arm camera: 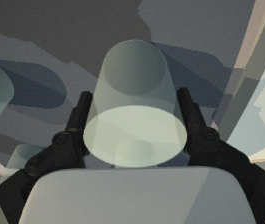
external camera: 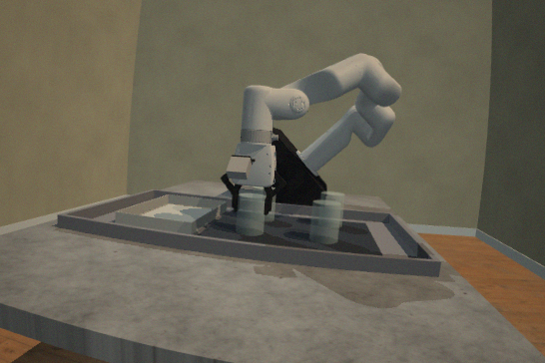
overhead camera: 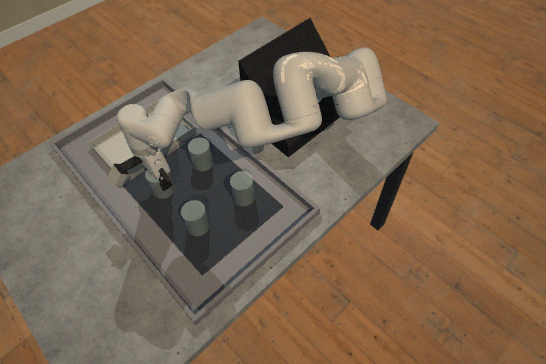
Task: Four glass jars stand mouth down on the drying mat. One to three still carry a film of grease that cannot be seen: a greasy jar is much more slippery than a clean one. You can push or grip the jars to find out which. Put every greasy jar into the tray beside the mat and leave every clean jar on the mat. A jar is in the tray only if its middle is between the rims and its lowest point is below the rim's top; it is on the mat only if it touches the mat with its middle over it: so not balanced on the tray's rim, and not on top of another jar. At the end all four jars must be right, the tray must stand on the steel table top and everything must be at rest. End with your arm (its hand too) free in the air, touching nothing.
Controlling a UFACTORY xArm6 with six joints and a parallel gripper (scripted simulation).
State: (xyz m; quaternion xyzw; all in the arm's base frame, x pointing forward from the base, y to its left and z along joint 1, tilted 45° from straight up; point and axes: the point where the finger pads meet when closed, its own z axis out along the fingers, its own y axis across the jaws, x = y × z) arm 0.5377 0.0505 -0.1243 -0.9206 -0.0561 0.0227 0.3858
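My gripper is now 230 mm to the left of the cream tray, 60 mm above it and 50 mm past it. From my hand the other things lie so: dark mat (90 mm to the left, 80 mm behind, 60 mm below).
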